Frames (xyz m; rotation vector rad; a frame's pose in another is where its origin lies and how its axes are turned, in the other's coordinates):
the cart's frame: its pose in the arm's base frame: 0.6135 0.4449 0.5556 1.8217 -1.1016 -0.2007
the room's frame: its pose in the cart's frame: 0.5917 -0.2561 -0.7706 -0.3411 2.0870 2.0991
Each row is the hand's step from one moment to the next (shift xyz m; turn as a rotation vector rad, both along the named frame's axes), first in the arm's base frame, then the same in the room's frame.
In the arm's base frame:
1: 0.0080 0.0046 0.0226 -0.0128 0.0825 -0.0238
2: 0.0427 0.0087 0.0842 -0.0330 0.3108 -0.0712
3: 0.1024 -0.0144 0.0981 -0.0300 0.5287 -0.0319
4: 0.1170 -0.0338 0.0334 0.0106 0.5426 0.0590
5: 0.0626 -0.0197 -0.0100 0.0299 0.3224 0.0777
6: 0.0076 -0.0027 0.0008 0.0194 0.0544 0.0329
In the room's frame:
1: -0.0032 -0.0209 0.0122 0.0842 -0.0110 -0.0182
2: -0.0244 -0.0833 0.0381 0.3078 -0.0628 -0.0638
3: -0.0705 -0.1231 0.0139 0.4966 -0.1782 -0.0554
4: -0.0811 -0.0864 -0.0436 0.4764 -0.2663 -0.0113
5: -0.0395 -0.0289 -0.0449 0.2660 -0.1999 0.0118
6: -0.0055 -0.0046 -0.0039 0.0357 -0.0554 0.0084

